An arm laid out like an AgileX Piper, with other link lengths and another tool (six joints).
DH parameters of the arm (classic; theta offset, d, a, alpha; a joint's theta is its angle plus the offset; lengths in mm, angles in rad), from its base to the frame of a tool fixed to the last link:
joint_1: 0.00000 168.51 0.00 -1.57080
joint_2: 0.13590 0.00 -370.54 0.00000
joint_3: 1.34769 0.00 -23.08 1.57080
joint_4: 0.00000 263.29 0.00 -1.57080
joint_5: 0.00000 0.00 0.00 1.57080
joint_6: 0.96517 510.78 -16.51 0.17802
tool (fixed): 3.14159 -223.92 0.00 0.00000
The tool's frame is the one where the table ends.
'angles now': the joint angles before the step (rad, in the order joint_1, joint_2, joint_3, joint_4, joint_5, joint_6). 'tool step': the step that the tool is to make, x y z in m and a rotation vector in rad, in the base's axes. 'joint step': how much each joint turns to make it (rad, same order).
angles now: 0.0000 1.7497 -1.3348 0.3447 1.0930 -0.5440
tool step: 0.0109 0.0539 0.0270 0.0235 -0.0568 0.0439
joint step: 0.1177 0.0001 -0.0749 0.0056 -0.0064 0.0752
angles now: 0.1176 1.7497 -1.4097 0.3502 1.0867 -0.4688
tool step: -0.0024 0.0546 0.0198 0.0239 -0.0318 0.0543
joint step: 0.1155 0.0061 -0.0618 0.0001 -0.0001 0.0669
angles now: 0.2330 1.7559 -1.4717 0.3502 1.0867 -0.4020
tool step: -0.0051 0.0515 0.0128 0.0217 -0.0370 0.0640
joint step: 0.1050 0.0155 -0.0469 0.0000 -0.0228 0.0370
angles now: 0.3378 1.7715 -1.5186 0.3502 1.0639 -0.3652
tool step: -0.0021 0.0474 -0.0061 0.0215 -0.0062 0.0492
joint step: 0.0857 0.0512 -0.0394 0.0109 -0.0354 0.0254
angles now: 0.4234 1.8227 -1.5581 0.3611 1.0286 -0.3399
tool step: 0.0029 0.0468 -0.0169 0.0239 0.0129 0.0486
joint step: 0.0657 0.0867 -0.0633 0.0282 -0.0251 0.0032
